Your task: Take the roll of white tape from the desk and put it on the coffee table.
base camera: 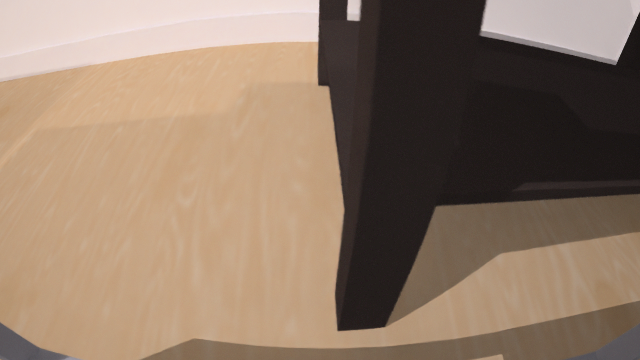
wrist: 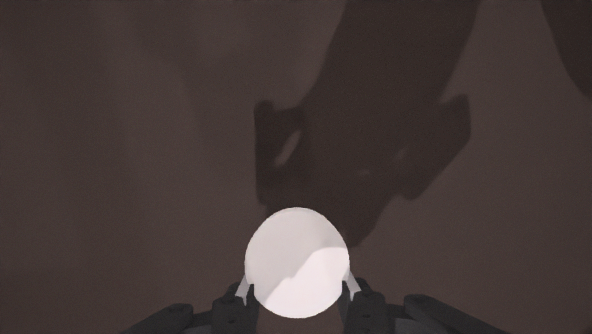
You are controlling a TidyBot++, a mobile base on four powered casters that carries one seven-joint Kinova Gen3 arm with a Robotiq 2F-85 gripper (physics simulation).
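Frame: origin at the arm's base, x ahead, y left, z up, level; metres.
Where they show: gripper, fingertip midpoint: (wrist: 298, 288).
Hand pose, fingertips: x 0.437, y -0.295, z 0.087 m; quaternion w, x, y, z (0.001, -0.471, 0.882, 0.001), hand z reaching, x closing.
Observation:
After its pixels a point has its place.
The roll of white tape (wrist: 295, 250) @[y -0.309, x 0.459, z 0.109 m] shows as a pale round disc, low in the middle of the wrist view, partly in shade. My gripper (wrist: 298, 288) @[y -0.295, x 0.437, z 0.087 m] is shut on it, with one finger at each side. Below them spreads a flat dark brown surface (wrist: 125, 200) @[y -0.230, x 0.541, z 0.054 m], which looks like the coffee table's top. The shadow of the arm and gripper falls on it and runs up to the roll's upper edge. Whether the roll touches the surface is hard to tell. In the base view the dark table's leg (base camera: 405, 150) @[y -0.040, x 0.248, z -0.164 m] stands close in front.
In the base view a dark panel (base camera: 530, 135) @[y -0.245, x 0.396, z -0.246 m] runs right from behind the leg, with a light grey panel (base camera: 555, 25) @[y -0.749, x 1.046, z -0.240 m] above it. Pale wooden floor (base camera: 200, 200) @[y 0.161, x 0.430, z -0.396 m] spreads left of the leg, up to a white wall (base camera: 125, 15) @[y 0.565, x 1.014, z -0.258 m] at the back.

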